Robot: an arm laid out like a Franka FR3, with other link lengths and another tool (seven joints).
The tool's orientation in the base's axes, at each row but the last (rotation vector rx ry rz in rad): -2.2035 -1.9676 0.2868; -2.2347 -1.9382 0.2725; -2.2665 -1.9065 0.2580; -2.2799 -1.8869 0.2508; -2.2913 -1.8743 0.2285
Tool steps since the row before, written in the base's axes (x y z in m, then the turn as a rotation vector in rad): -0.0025 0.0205 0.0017 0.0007 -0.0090 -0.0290; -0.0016 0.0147 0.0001 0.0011 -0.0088 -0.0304; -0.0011 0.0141 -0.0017 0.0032 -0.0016 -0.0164; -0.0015 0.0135 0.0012 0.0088 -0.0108 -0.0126; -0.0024 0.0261 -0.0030 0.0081 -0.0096 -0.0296
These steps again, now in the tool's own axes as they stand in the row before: 0.0200 -0.0051 -0.0010 -0.0081 0.0091 0.0278; 0.0143 -0.0036 0.0004 -0.0078 0.0098 0.0291; 0.0137 -0.0030 0.0022 -0.0006 0.0072 0.0151; 0.0130 -0.0042 -0.0005 -0.0087 0.0134 0.0099; 0.0251 -0.0067 0.0044 -0.0075 0.0164 0.0266
